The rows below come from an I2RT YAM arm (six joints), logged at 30 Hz.
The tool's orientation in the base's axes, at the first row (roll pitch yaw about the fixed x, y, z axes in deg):
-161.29, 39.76, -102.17
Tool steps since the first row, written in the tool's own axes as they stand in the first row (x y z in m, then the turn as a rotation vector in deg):
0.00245, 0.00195, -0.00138, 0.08, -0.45, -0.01
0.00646, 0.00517, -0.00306, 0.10, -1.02, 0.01
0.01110, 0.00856, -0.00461, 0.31, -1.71, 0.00
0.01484, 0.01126, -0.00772, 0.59, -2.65, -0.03
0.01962, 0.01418, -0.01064, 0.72, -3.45, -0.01
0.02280, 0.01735, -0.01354, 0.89, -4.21, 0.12
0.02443, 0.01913, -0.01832, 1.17, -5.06, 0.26
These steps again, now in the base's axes. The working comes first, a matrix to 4 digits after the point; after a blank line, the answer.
The tool's axes in the first row as the columns of a matrix, in the base's axes (used below as rounded here):
-0.1621, -0.8826, 0.4413
-0.7515, 0.4002, 0.5245
-0.6396, -0.2466, -0.7281

-0.00273, -0.00178, -0.00104, 0.38, -0.25, 0.07
-0.00696, -0.00439, -0.00318, 0.89, -0.48, 0.18
-0.01139, -0.00733, -0.00585, 1.46, -0.92, 0.22
-0.01575, -0.01070, -0.00665, 2.23, -1.52, 0.30
-0.02039, -0.01465, -0.00830, 2.92, -1.93, 0.40
-0.02498, -0.01729, -0.00900, 3.62, -2.29, 0.38
-0.02893, -0.02031, -0.00700, 4.39, -2.77, 0.31

